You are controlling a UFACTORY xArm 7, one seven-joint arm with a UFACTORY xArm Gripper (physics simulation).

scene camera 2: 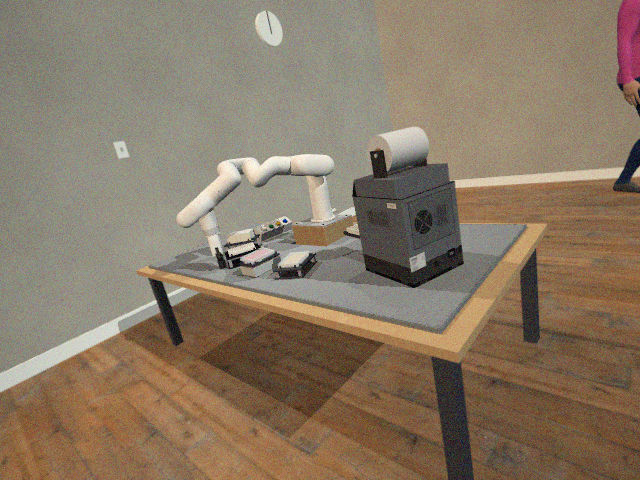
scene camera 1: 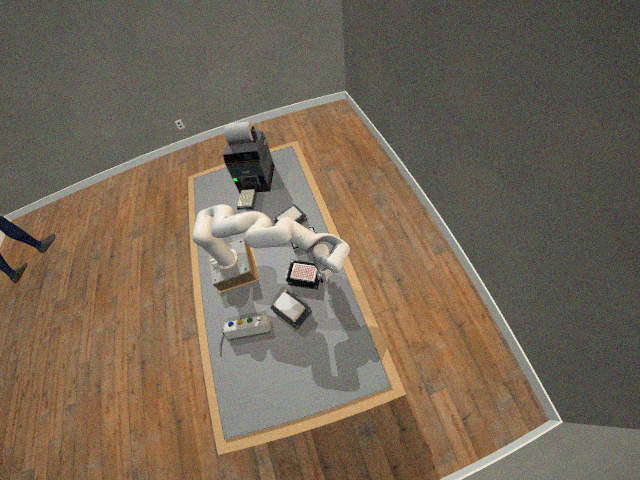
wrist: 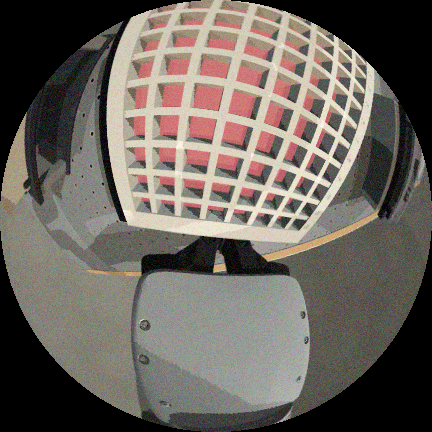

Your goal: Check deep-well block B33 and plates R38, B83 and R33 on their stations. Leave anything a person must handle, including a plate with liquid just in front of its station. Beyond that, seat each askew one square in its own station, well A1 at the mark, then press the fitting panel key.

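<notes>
A white deep-well block [scene camera 1: 303, 272] [scene camera 2: 240, 250] [wrist: 241, 120] with red liquid in its wells sits on a black station [scene camera 1: 290, 281]. In the wrist view it looks slightly turned against the station. My gripper [scene camera 1: 324, 275] [scene camera 2: 221, 260] [wrist: 219, 246] is shut and empty, its fingertips low against the block's near side wall, by the table's long edge. A white plate [scene camera 1: 290, 307] [scene camera 2: 242, 236] sits on a station towards the key panel [scene camera 1: 247, 327] [scene camera 2: 272, 228]. A pink-topped plate [scene camera 2: 257, 257] is hidden under my arm in scene camera 1. Another plate [scene camera 1: 290, 213] [scene camera 2: 294, 261] lies nearer the machine.
A dark boxy machine [scene camera 1: 248, 162] [scene camera 2: 409, 224] with a paper roll stands at the far end, a small tray [scene camera 1: 246, 198] before it. My arm's base sits on a wooden block [scene camera 1: 234, 277] [scene camera 2: 320, 230]. The table's edge [scene camera 1: 356, 286] is close beside the gripper.
</notes>
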